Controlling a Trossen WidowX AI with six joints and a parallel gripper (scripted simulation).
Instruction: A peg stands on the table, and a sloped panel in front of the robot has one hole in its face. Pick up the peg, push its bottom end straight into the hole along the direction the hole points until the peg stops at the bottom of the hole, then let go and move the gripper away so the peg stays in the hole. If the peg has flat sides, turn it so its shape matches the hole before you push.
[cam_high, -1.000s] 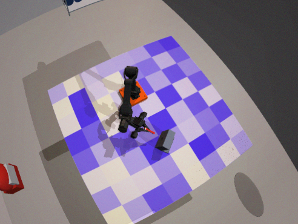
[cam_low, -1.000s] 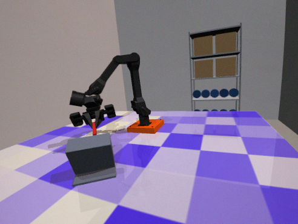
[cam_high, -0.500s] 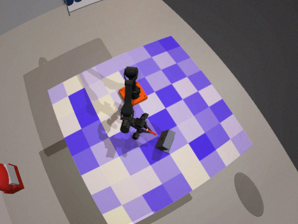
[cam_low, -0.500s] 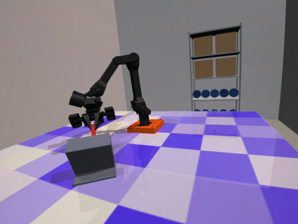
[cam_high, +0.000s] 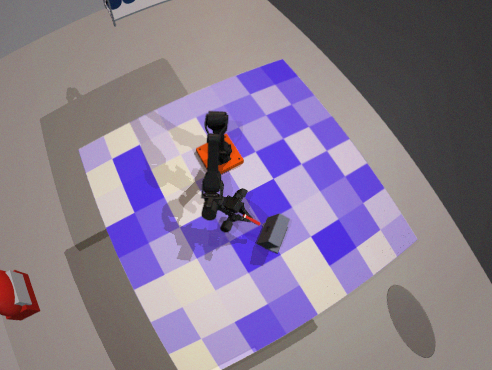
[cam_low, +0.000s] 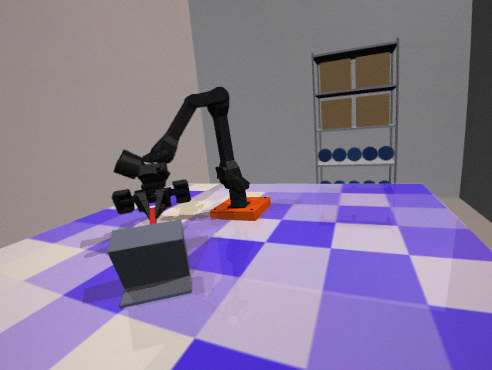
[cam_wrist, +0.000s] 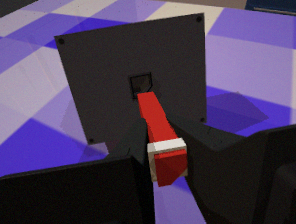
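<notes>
The grey sloped panel lies 80 mm ahead of my gripper tip, 60 mm to the left of it and 40 mm below it. Round my gripper tip: red peg (10 mm behind, 10 mm to the right, 10 mm above).
</notes>
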